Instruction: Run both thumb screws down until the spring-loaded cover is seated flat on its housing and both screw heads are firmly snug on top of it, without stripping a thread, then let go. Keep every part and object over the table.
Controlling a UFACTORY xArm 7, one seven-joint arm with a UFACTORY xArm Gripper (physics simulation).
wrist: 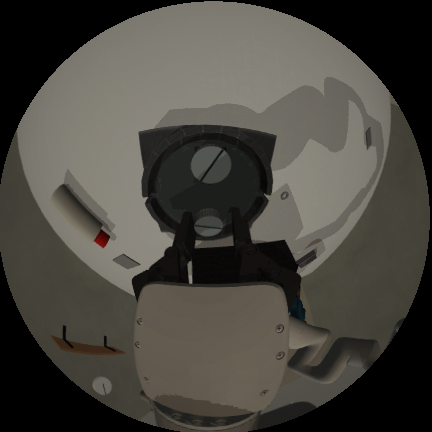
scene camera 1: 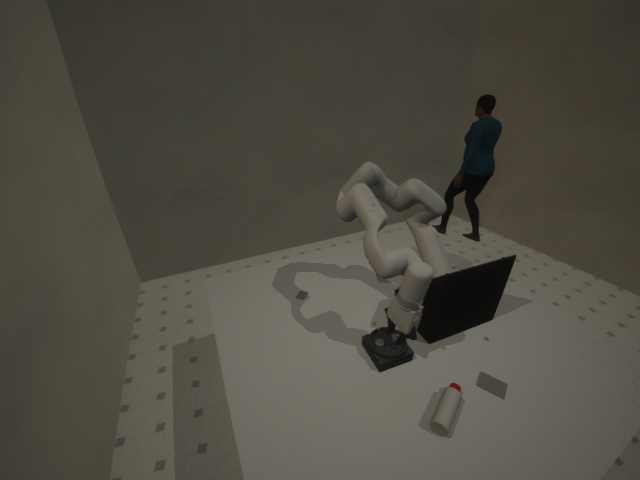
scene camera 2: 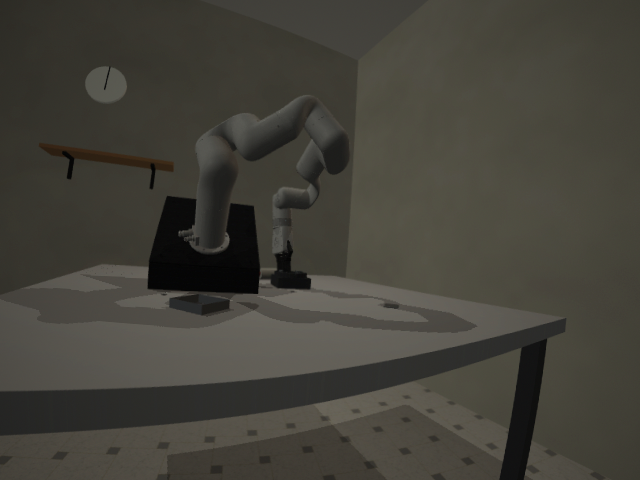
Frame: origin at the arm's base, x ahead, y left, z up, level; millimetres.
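Seen in the pictures: gripper, fingertip midpoint: (wrist: 212,219) (scene camera 1: 394,337) (scene camera 2: 284,272); arm's base at its link origin: (scene camera 2: 209,240).
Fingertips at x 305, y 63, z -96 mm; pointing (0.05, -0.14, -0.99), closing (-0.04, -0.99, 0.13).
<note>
Offsets run from my fingertips to a thing's top centre.
A dark square housing @[dx +29, dy -1, dz +1 mm] (scene camera 1: 381,362) (scene camera 2: 292,282) (wrist: 151,146) with a raised round rim sits on the table. Its dark round cover @[dx +29, dy -1, dz -5 mm] (wrist: 240,180) lies inside the rim; whether it is flat cannot be told. One slotted grey thumb screw @[dx +60, dy -8, dz +7 mm] (scene camera 1: 379,342) (wrist: 204,159) stands at the cover's far side in the wrist view, clear of the fingers. The other screw @[dx -3, dy +5, dz +7 mm] (scene camera 1: 395,335) (wrist: 208,226) is at the near side, its knurled edge showing. My gripper (scene camera 1: 394,333) (scene camera 2: 283,267) (wrist: 212,219) is partly open, its fingers on either side of the near screw with visible gaps, holding nothing.
A black slab (scene camera 1: 465,299) (scene camera 2: 204,276) stands close behind the gripper. A white bottle @[dx +36, dy +247, dz -5 mm] (scene camera 1: 446,410) (wrist: 77,212) with a red cap and a grey plate @[dx -153, dy +277, dz -52 mm] (scene camera 1: 491,384) (wrist: 126,261) lie nearby. A grey tray @[dx -380, dy -352, dz -35 mm] (scene camera 2: 186,305), a small ring @[dx -28, dy -126, dz -53 mm] (wrist: 284,195) and a small block @[dx +122, dy -433, dz -52 mm] (scene camera 1: 301,295) (wrist: 368,138) are farther off.
</note>
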